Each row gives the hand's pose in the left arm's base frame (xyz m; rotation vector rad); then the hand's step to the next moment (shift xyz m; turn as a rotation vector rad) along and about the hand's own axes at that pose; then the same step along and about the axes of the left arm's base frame.
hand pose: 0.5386 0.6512 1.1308 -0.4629 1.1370 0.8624
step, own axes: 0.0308 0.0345 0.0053 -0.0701 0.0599 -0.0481
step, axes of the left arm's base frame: -0.0193 0.0356 -0.0230 -0.0869 -0.0230 0.0522
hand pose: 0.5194 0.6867 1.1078 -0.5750 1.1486 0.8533
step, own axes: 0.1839 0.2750 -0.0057 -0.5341 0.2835 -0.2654
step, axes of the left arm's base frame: -0.1993 0.2038 -0.1680 -0.4652 -0.1956 0.4260
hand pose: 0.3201 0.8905 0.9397 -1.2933 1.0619 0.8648
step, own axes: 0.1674 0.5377 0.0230 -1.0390 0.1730 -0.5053
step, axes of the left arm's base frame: -0.4525 0.0692 -0.3288 -0.5466 -0.4104 0.9474
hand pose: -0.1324 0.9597 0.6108 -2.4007 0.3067 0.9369
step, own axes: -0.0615 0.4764 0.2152 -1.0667 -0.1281 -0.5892
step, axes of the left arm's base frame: -0.3510 -0.2733 -0.2813 -0.4026 -0.2075 1.1385
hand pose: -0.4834 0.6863 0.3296 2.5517 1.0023 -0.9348
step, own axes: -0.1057 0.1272 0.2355 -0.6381 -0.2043 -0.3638
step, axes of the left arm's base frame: -0.0849 -0.2508 -0.1128 -0.3221 -0.0254 0.6906
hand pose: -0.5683 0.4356 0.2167 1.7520 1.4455 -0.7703
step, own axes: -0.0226 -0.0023 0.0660 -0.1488 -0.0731 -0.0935
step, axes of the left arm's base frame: -0.0065 -0.0669 -0.0187 -0.1001 0.0040 0.1618
